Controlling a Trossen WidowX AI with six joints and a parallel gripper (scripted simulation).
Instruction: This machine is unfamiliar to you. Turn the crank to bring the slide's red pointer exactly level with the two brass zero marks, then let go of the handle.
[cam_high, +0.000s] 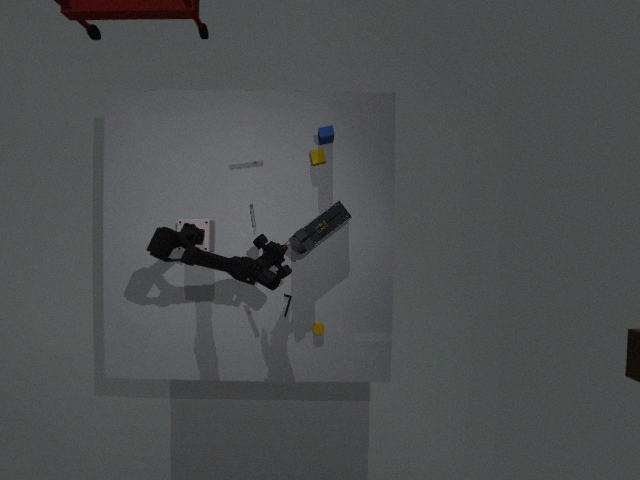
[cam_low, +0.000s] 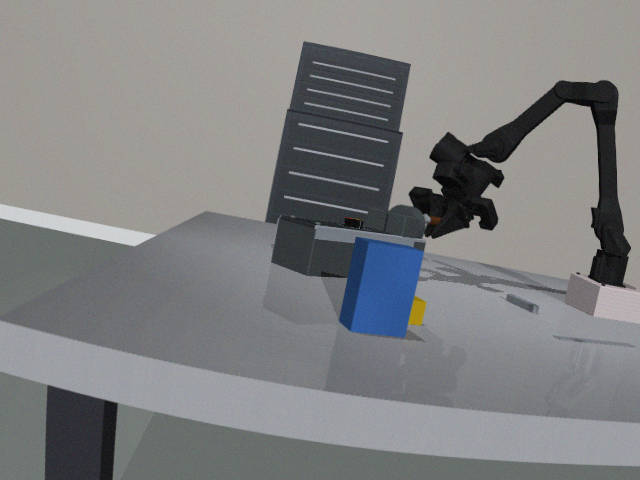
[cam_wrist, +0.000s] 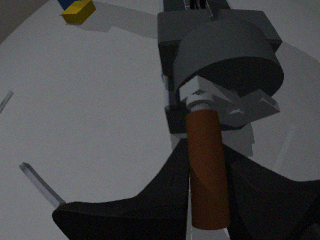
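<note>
Right now the brown crank handle is 3 cm above my gripper tip, 1 cm to the right of it and 1 cm behind it. Also, from my gripper tip: red pointer 15 cm ahead, 12 cm to the left; black hex key 24 cm to the right, 8 cm below, 3 cm ahead; yellow block 40 cm to the left, 8 cm ahead, 7 cm below.
</note>
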